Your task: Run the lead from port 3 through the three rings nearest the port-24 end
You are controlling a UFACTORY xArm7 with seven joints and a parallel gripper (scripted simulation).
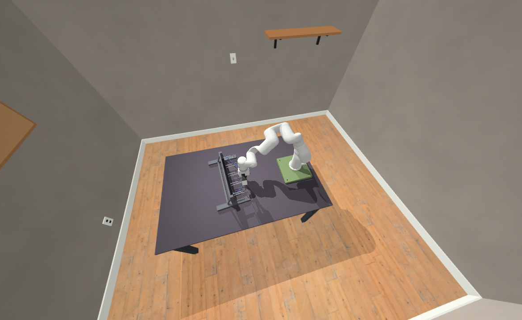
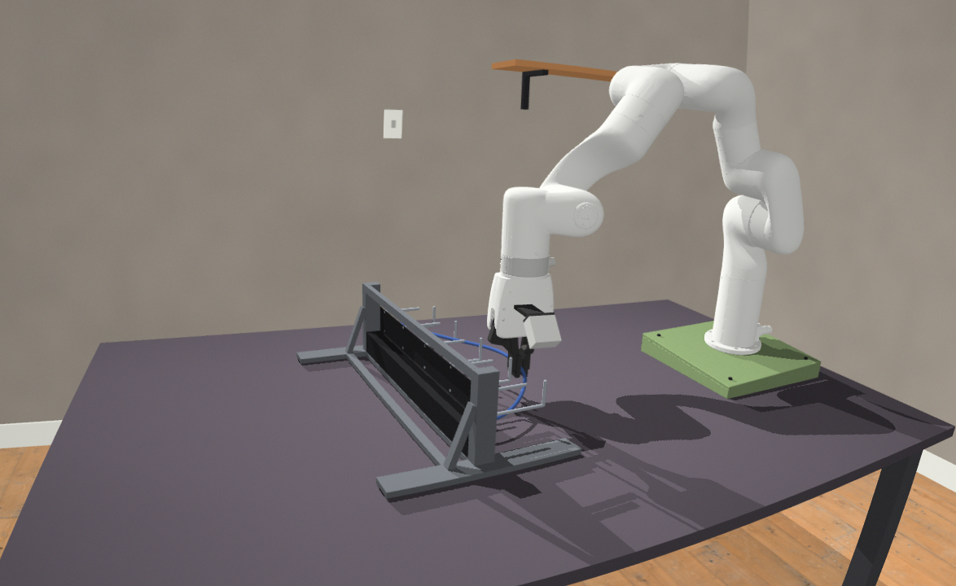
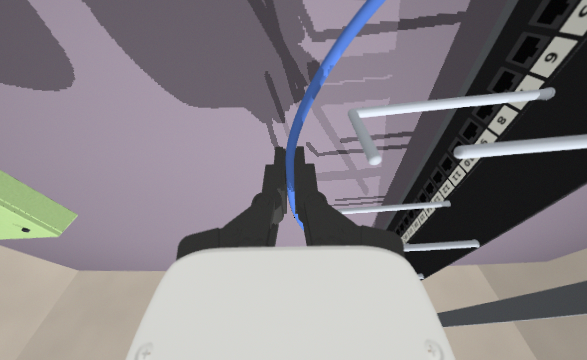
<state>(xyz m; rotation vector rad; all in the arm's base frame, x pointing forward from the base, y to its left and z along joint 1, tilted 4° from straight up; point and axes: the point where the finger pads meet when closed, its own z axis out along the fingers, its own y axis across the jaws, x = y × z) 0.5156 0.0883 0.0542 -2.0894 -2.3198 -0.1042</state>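
Now: the grey rack 17 cm ahead of my hand and 3 cm to the right of it.
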